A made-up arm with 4 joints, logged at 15 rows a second.
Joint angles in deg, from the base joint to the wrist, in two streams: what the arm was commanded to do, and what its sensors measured. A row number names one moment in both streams.
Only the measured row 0 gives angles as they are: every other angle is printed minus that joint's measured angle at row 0.
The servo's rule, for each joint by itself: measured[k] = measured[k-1] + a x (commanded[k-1-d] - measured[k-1]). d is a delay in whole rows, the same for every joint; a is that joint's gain. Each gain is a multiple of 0.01, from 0.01 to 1. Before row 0 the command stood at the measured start. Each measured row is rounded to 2 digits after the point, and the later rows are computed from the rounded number. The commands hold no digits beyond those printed.
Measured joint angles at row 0:
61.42 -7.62 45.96 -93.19
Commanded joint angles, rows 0 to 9:
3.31 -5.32 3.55 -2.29
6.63 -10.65 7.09 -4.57
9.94 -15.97 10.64 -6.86
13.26 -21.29 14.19 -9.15
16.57 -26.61 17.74 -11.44
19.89 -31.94 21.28 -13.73
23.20 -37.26 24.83 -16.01
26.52 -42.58 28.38 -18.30
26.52 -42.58 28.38 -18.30
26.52 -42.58 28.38 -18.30
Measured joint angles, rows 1 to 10:
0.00 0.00 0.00 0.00
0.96 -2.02 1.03 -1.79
2.60 -5.30 2.79 -3.96
4.73 -9.35 5.07 -6.22
7.20 -13.89 7.71 -8.51
9.92 -18.72 10.62 -10.80
12.81 -23.74 13.71 -13.09
15.82 -28.88 16.93 -15.37
18.92 -34.09 20.25 -17.66
21.12 -37.32 22.61 -18.16
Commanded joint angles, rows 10 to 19:
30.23 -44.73 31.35 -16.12
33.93 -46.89 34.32 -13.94
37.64 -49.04 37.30 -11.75
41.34 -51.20 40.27 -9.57
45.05 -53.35 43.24 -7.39
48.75 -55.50 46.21 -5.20
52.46 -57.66 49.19 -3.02
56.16 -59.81 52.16 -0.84
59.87 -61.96 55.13 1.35
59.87 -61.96 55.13 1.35
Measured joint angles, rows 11 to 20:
22.69 -39.32 24.28 -18.27
24.88 -41.38 26.33 -16.59
27.50 -43.47 28.65 -14.52
30.44 -45.59 31.16 -12.36
33.60 -47.72 33.80 -10.18
36.92 -49.86 36.54 -8.00
40.35 -52.00 39.34 -5.82
43.86 -54.15 42.20 -3.64
47.43 -56.30 45.09 -1.46
51.04 -58.45 48.00 0.73

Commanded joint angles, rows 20 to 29:
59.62 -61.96 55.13 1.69
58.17 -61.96 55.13 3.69
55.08 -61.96 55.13 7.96
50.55 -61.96 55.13 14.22
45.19 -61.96 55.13 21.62
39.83 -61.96 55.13 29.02
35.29 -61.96 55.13 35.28
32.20 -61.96 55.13 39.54
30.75 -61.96 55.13 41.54
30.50 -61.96 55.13 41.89
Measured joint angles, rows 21 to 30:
53.60 -59.78 50.07 1.21
55.35 -60.61 51.54 1.58
56.17 -61.12 52.58 3.23
55.85 -61.44 53.32 6.92
54.31 -61.64 53.84 12.61
51.67 -61.76 54.21 19.64
48.24 -61.84 54.48 26.96
44.48 -61.89 54.67 33.45
40.92 -61.92 54.80 38.20
37.97 -61.94 54.90 40.81

